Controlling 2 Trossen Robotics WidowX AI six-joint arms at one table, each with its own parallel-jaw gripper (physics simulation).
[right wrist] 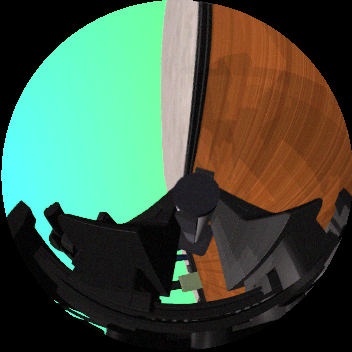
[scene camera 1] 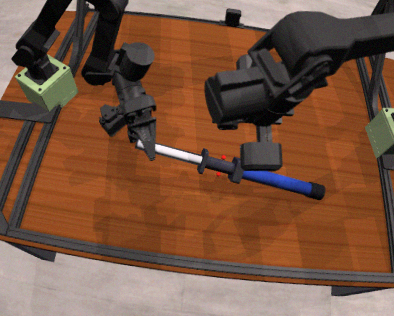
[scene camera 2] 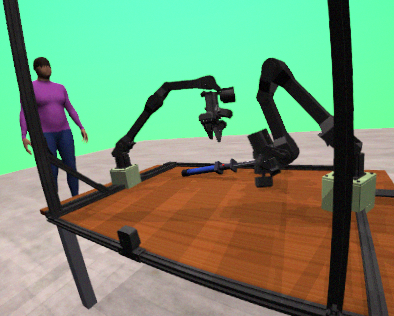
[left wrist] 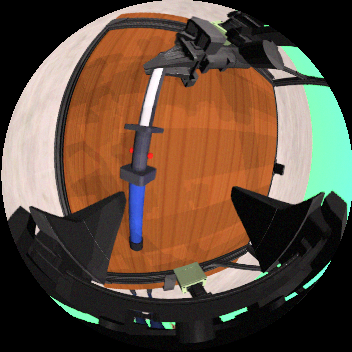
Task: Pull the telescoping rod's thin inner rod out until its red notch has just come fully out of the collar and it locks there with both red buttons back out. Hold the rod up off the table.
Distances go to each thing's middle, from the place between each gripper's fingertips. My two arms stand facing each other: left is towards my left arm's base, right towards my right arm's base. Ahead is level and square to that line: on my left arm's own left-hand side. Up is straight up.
Labels:
The thin silver inner rod (right wrist: 195, 194) lies 10 mm behind my right hand, 160 mm to the left of it and 20 mm below it. Also, from my right hand: telescoping rod (scene camera 1: 235, 173) (10 mm behind, 170 mm to the left, 30 mm below).
Now: the thin silver inner rod 120 mm below my left hand and 30 mm ahead of it. From my left hand the other things lie so: telescoping rod 130 mm below, 30 mm ahead, 10 mm to the left.

